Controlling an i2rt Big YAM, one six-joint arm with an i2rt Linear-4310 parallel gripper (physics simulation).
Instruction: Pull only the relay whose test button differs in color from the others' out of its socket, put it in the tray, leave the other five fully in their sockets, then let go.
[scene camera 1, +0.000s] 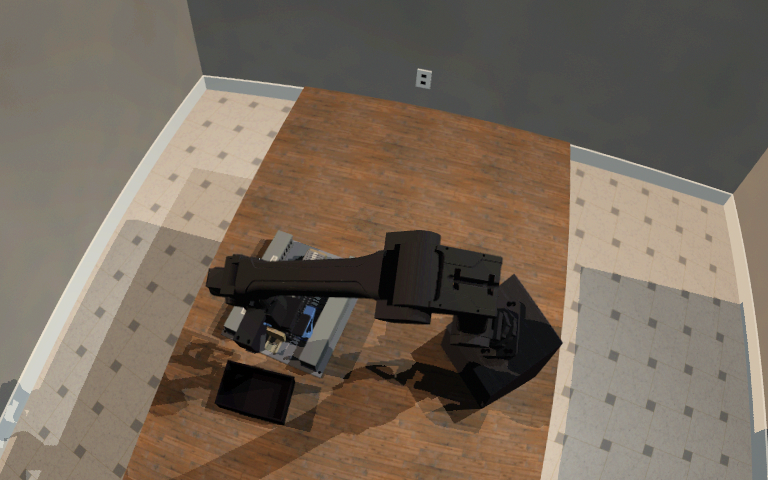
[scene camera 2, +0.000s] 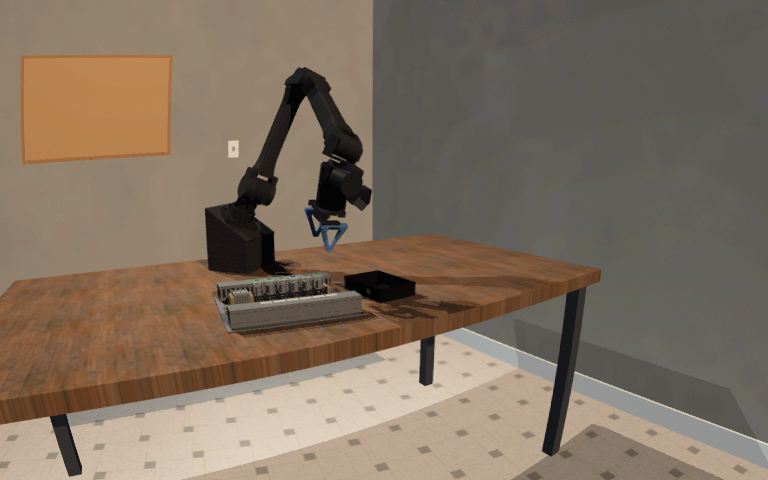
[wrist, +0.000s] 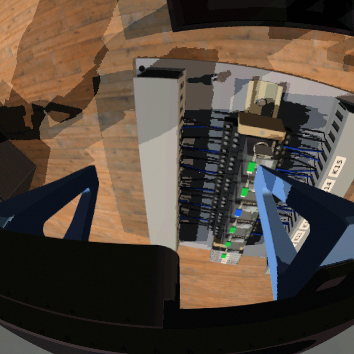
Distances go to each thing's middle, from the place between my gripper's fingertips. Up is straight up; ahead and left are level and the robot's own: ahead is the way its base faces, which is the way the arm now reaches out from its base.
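With the tan end block (wrist: 247, 123), I find my gripper 60 mm short of it, 20 mm to the left of it and 110 mm above it. There is also a grey panel (scene camera 1: 295, 347), and it sits 50 mm ahead of my gripper, 130 mm to the right of it and 130 mm below it.
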